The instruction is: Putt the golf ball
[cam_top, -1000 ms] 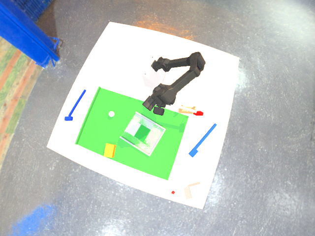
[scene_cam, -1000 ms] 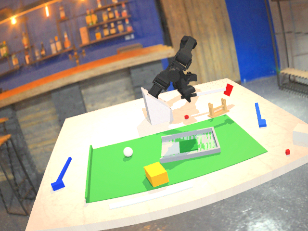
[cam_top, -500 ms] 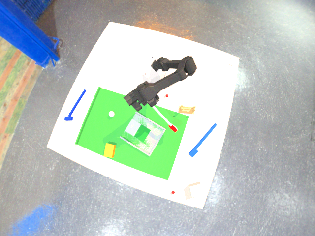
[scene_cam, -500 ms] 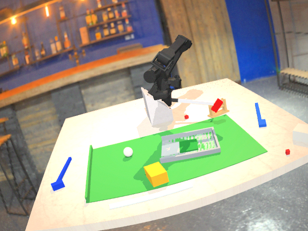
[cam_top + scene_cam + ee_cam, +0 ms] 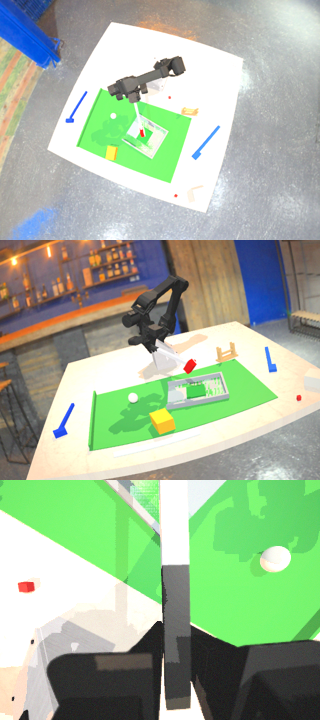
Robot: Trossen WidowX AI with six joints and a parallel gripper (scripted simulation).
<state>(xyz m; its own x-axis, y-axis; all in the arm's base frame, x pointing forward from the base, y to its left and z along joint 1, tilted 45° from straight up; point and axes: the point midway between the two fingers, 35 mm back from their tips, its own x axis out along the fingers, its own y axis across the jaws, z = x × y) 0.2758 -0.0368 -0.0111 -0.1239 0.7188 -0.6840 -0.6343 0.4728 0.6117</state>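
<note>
My gripper tip is 9 cm short of the red putter and 8 cm to the right of it. Round my gripper tip: white golf ball (16 cm ahead, 11 cm to the right, 12 cm below); green mat (21 cm ahead, 6 cm to the left, 15 cm below); small wooden rack (11 cm behind, 37 cm to the left, 12 cm below).
</note>
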